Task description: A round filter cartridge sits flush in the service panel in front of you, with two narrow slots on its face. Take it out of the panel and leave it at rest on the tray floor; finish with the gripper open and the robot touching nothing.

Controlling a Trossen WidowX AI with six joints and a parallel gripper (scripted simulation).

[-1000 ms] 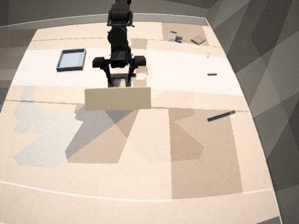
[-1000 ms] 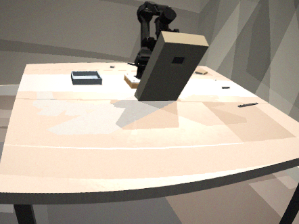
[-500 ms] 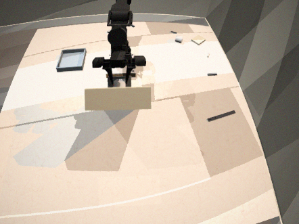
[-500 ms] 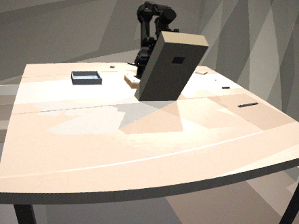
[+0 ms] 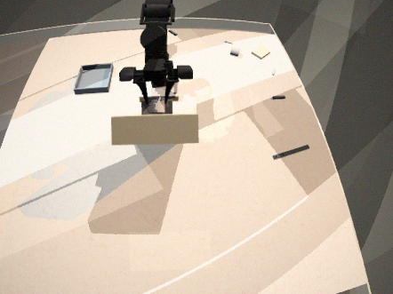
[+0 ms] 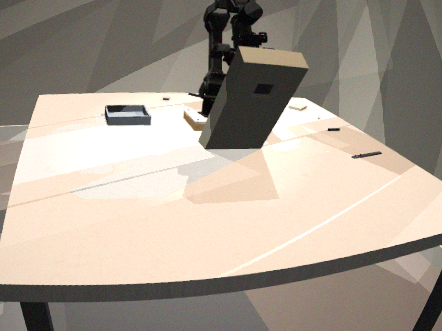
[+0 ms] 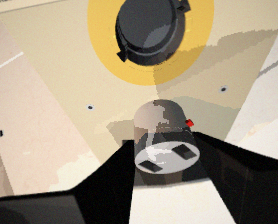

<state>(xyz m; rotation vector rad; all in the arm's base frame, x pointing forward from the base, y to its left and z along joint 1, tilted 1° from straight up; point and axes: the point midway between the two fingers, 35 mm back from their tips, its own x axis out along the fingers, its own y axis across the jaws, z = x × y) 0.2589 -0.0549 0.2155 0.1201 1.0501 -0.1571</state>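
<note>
Right now my gripper tip is 380 mm past the blue-grey tray, 220 mm to the left of it and 210 mm above it. The rest, counted from my gripper tip: service panel (50 mm below, 40 mm ahead, 10 mm to the right); then round filter cartridge (right at my gripper tip).
</note>
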